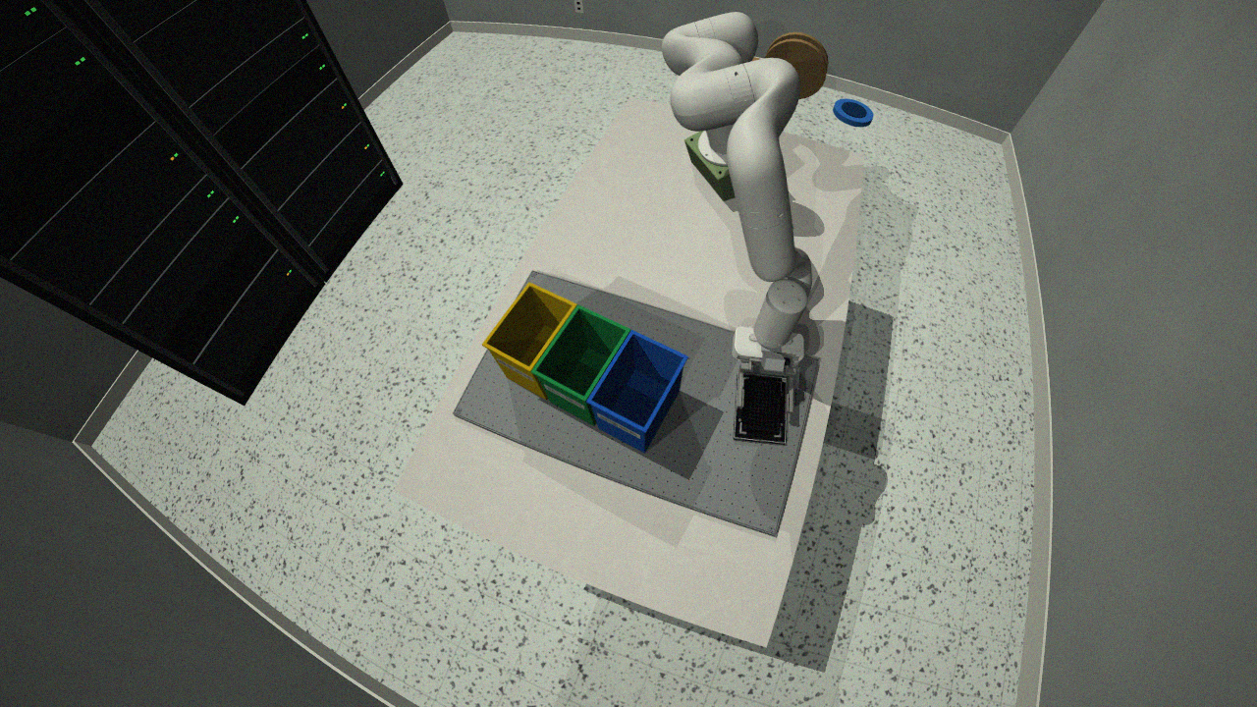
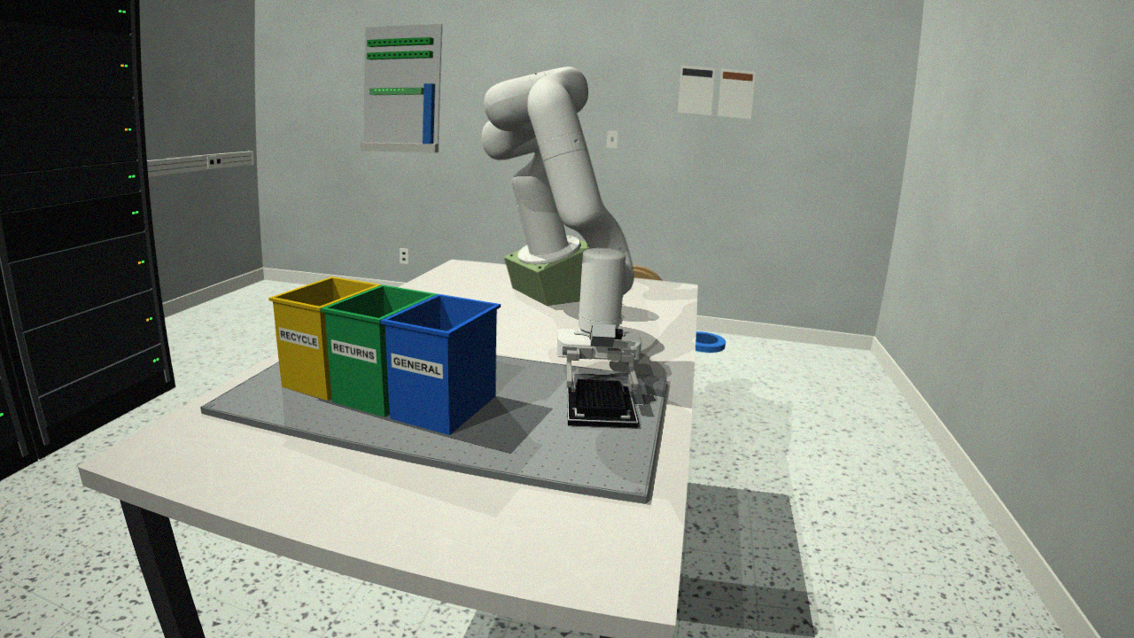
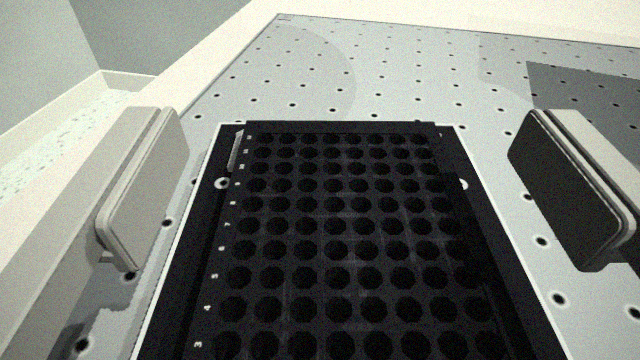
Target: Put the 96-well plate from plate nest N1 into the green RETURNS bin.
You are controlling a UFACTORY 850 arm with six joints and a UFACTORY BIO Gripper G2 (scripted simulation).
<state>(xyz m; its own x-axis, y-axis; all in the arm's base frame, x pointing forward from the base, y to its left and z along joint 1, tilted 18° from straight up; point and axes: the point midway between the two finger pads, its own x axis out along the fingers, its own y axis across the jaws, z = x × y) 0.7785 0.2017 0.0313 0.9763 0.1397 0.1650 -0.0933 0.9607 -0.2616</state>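
Now: hand 30 mm above the black 96-well plate. Round my hand: black plate nest N1: 40 mm below; then blue general bin: 60 mm ahead, 280 mm to the right, 40 mm above; then green returns bin: 30 mm ahead, 400 mm to the right, 40 mm above.
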